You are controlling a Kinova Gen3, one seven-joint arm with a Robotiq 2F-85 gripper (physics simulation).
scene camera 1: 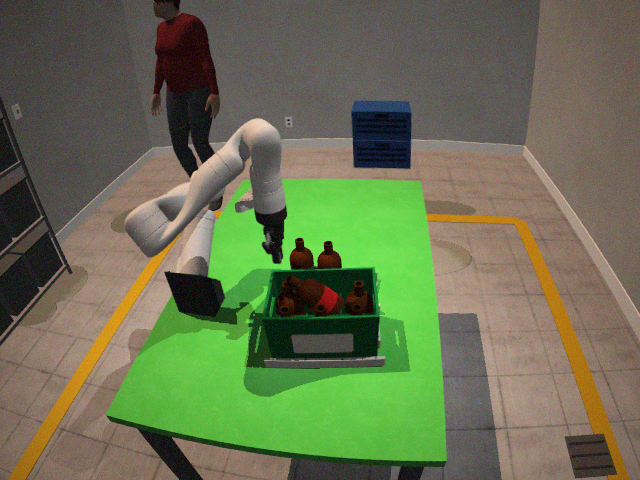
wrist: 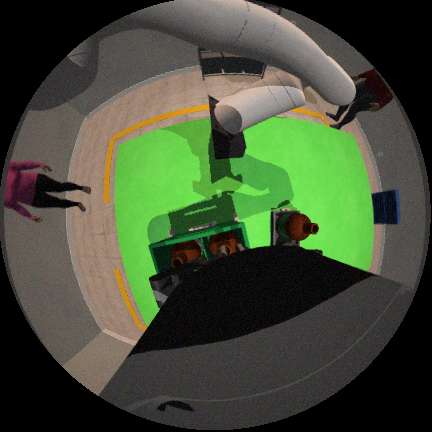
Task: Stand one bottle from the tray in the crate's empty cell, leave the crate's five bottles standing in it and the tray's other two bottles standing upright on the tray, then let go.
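Places are measured from the arm's base along level axes (x ahead, y left, z up), in metres.
Pixels of known places: gripper, fingertip midpoint: [scene camera 1: 278, 260] [wrist: 231, 252]; arm's base at its link origin: [scene camera 1: 192, 276] [wrist: 226, 119].
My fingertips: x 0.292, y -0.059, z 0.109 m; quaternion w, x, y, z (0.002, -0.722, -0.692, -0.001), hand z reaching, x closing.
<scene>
For each thing: its middle in the pictures, then the offset to it from my fingertips. "spot": a spot on its surface instead. Level surfaces: height alone.
- green crate at the middle of its body: [scene camera 1: 323, 316] [wrist: 213, 280] dx +0.111, dy -0.050, dz -0.144 m
- brown bottle with a red label, body centre: [scene camera 1: 312, 293] dx +0.079, dy -0.010, dz -0.100 m
- crate's right side at a spot on its surface: [scene camera 1: 358, 297] spot: dx +0.200, dy -0.017, dz -0.104 m
- tray bottle at a spot on its surface: [wrist: 298, 226] spot: dx +0.011, dy +0.178, dz -0.111 m
- tray at a spot on its surface: [wrist: 274, 228] spot: dx +0.017, dy +0.151, dz -0.206 m
- green table at its surface level: dz -0.232 m
- pale rail at the middle of its body: [scene camera 1: 324, 363] dx +0.118, dy -0.149, dz -0.217 m
A green crate [scene camera 1: 279, 338] [wrist: 160, 256] stands on the table with several brown bottles in it. One brown bottle with a red label [scene camera 1: 313, 295] lies tilted across the others in the crate, its neck toward the left. Bottles at the crate's right side [scene camera 1: 358, 297] look upright. Two brown bottles [scene camera 1: 301, 257] [scene camera 1: 329, 258] stand upright behind the crate; one tray bottle [wrist: 298, 226] shows on the tray [wrist: 274, 228] in the wrist view. My gripper [scene camera 1: 277, 259] is shut and empty, in the air to the left of the tray bottles; its fingers are partly hidden in the wrist view.
The green table [scene camera 1: 361, 408] carries a pale rail [scene camera 1: 324, 362] along the crate's front. The black base block [scene camera 1: 194, 294] stands at the table's left. A person in red [scene camera 1: 184, 51] is behind the table, and blue crates [scene camera 1: 381, 135] stand by the back wall.
</scene>
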